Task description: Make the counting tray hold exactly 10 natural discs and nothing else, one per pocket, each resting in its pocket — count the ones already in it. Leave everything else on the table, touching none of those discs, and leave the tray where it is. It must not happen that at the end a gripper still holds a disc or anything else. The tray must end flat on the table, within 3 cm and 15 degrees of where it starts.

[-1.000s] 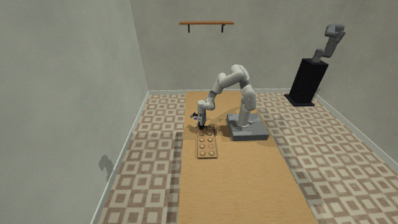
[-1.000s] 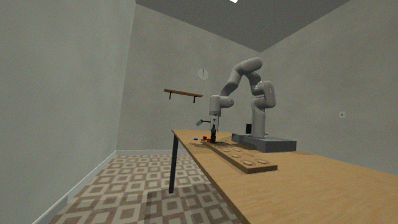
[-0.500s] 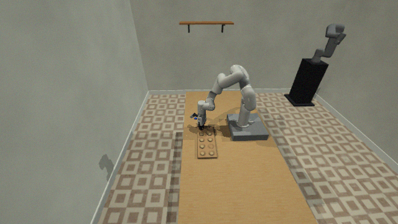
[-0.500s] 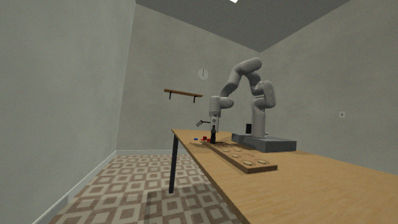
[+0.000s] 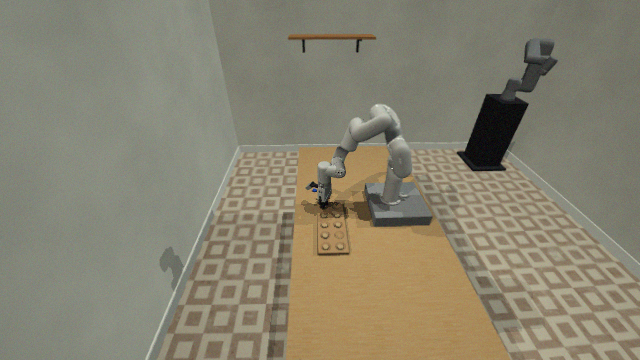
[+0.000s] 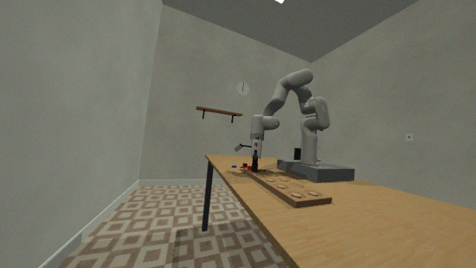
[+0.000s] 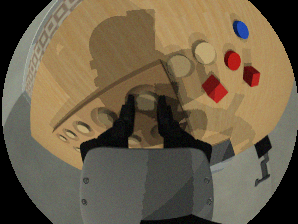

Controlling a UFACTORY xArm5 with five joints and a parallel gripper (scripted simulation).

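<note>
The red disc is 140 mm to the right of my hand, 30 mm below it and 10 mm ahead of it. From my hand the other things lie so: wooden counting tray 150 mm to the left, 30 mm below, 30 mm behind; blue disc 180 mm to the right, 50 mm ahead, 30 mm below.
</note>
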